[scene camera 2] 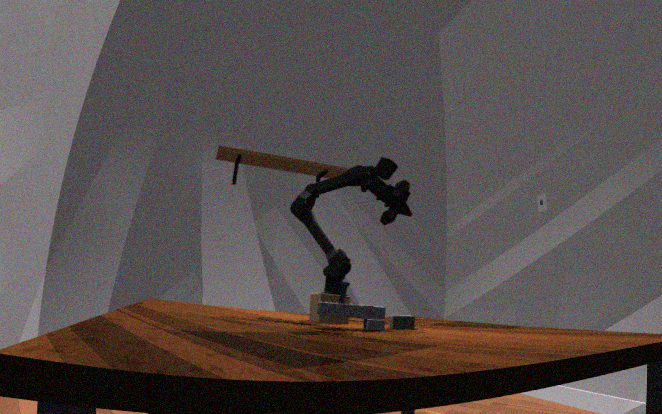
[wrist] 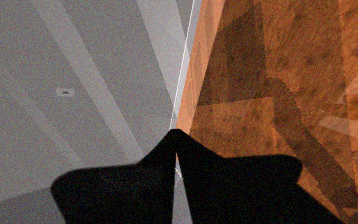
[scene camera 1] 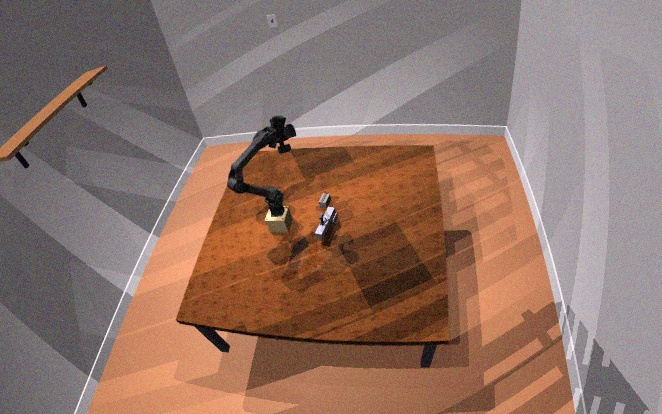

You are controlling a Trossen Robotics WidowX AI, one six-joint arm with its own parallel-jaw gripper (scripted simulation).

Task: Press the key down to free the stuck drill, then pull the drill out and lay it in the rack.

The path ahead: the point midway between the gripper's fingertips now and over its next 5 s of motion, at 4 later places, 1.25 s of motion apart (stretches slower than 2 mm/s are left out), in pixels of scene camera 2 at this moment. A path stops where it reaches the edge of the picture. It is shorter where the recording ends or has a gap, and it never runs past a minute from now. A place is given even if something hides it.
My gripper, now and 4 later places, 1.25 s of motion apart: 411,215; 345,278; 344,282; 344,276; 397,309
